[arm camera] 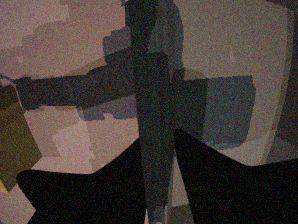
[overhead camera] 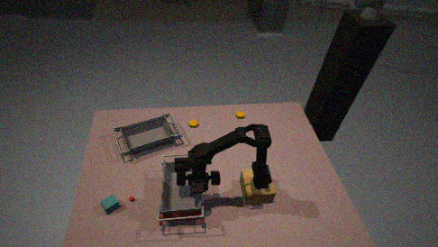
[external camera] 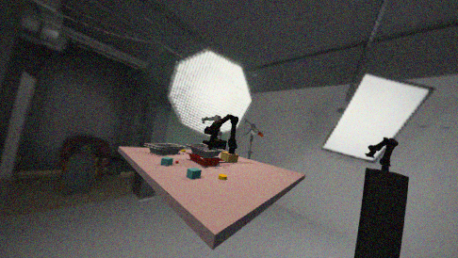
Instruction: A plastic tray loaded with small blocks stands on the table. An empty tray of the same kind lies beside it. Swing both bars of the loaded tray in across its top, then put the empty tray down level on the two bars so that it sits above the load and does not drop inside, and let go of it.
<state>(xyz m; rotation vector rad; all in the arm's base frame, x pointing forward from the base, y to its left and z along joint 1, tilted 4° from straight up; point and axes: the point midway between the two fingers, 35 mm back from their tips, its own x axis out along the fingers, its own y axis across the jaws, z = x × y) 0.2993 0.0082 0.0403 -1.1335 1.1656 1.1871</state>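
Right now the grey tray is 70 mm ahead of my gripper tip and 30 mm above it. From my gripper tip the other things lie so: red block: 300 mm ahead, 80 mm below, 20 mm to the right.
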